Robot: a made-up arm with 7 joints.
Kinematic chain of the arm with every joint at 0, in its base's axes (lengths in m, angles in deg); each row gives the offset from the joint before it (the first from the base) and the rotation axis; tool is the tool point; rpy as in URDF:
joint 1: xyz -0.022 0.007 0.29 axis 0 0.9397 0.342
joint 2: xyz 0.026 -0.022 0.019 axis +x
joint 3: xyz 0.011 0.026 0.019 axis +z
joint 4: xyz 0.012 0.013 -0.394 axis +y
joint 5: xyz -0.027 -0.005 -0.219 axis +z
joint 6: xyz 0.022 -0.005 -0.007 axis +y
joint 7: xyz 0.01 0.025 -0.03 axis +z
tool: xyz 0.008 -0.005 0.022 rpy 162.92 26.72 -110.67
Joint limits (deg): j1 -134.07..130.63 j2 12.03..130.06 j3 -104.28..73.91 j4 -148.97..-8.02 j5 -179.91..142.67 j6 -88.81..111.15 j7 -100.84..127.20
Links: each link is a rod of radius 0.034 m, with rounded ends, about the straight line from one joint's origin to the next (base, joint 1, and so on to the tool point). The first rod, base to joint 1, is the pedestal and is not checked.
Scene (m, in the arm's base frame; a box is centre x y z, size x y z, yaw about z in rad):
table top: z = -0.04
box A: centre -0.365 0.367 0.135 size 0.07 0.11 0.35 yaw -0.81
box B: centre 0.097 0.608 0 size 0.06 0.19 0.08 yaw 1.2
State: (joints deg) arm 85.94 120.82 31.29 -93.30 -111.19 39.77 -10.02
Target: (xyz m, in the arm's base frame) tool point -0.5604 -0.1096 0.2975
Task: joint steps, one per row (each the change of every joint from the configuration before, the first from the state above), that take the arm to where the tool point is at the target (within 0.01 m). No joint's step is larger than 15 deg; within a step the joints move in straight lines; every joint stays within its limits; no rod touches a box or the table.
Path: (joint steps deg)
1: 8.94 -7.00 -0.65 7.88 -11.87 2.49 -13.33
2: 8.94 -6.99 -0.66 7.89 -11.86 2.49 -13.32
3: 8.93 -7.00 -0.65 7.88 -11.87 2.49 -13.33
4: 8.94 -6.99 -0.65 7.89 -11.86 2.49 -13.33
5: 8.94 -7.00 -0.65 7.88 -11.87 2.48 -13.32
6: -1.92 -14.27 -8.02 -1.42 10.89 -3.06 13.63
7: -1.91 -14.27 -8.03 -1.41 10.88 -3.07 13.64
8: -1.92 -14.27 -8.02 -1.42 10.89 -3.07 13.64
9: -1.92 -14.27 -8.02 -1.42 10.89 -3.07 13.63
10: -1.91 -14.27 -8.02 -1.41 10.88 -3.07 13.64

